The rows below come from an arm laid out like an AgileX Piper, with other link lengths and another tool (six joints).
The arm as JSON. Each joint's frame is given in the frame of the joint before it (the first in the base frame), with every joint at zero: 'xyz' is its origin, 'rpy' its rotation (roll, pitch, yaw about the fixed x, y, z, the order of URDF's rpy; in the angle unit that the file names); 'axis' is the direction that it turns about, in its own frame. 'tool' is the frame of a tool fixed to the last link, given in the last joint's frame.
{
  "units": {
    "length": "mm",
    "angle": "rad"
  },
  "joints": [
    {
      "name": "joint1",
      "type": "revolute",
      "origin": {
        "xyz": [
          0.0,
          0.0,
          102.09
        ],
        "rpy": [
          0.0,
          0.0,
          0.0
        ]
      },
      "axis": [
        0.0,
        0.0,
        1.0
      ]
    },
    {
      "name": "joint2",
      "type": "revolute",
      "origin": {
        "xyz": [
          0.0,
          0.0,
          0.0
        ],
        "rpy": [
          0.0,
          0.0,
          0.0
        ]
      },
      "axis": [
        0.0,
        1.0,
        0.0
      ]
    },
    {
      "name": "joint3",
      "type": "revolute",
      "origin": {
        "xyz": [
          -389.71,
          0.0,
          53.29
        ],
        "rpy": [
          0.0,
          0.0,
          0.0
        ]
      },
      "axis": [
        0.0,
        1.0,
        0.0
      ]
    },
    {
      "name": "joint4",
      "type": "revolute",
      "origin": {
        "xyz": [
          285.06,
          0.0,
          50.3
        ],
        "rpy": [
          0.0,
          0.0,
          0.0
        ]
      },
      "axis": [
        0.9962,
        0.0,
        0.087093
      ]
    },
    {
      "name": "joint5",
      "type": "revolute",
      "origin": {
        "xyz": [
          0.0,
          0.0,
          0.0
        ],
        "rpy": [
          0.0,
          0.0,
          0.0
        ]
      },
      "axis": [
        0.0,
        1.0,
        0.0
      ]
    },
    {
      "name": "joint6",
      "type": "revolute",
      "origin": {
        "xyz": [
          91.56,
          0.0,
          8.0
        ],
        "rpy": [
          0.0,
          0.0,
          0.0
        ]
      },
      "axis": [
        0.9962,
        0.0,
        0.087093
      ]
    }
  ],
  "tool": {
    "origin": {
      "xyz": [
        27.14,
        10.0,
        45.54
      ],
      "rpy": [
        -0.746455,
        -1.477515,
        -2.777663
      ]
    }
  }
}
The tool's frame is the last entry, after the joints.
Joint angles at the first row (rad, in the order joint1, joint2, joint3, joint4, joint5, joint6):
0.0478, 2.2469, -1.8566, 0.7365, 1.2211, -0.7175
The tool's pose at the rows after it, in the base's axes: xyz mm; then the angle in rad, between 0 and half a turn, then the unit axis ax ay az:
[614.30 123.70 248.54 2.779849 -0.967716 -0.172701 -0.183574]
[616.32 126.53 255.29 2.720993 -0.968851 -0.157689 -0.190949]
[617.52 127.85 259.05 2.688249 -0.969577 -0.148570 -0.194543]
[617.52 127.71 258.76 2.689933 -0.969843 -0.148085 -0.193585]
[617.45 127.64 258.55 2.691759 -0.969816 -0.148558 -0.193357]
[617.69 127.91 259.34 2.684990 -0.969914 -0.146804 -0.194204]
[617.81 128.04 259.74 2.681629 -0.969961 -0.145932 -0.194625]
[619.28 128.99 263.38 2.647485 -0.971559 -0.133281 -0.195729]
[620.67 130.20 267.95 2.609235 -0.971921 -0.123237 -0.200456]
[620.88 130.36 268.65 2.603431 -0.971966 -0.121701 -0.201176]
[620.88 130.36 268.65 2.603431 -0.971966 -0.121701 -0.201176]
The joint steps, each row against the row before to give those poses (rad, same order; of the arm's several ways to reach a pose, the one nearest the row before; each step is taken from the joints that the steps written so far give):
-0.0149, 0.0000, 0.0000, 0.1025, 0.0000, -0.0068
0.0000, 0.0000, -0.0001, 0.0674, 0.0000, 0.0000
0.0000, 0.0000, 0.0000, 0.0374, 0.0000, 0.0018
0.0000, 0.0000, 0.0000, -0.0023, 0.0000, 0.0025
0.0000, 0.0000, 0.0001, -0.0021, 0.0000, 0.0000
0.0000, 0.0000, 0.0000, 0.0077, 0.0000, -0.0001
0.0000, 0.0000, 0.0000, 0.0039, 0.0000, 0.0001
0.0000, 0.0000, 0.0000, 0.0376, 0.0000, 0.0102
0.0000, 0.0000, 0.0000, 0.0439, 0.0000, 0.0000
0.0000, 0.0000, 0.0000, 0.0067, 0.0000, -0.0001
0.0000, 0.0000, 0.0000, 0.0000, 0.0000, 0.0000

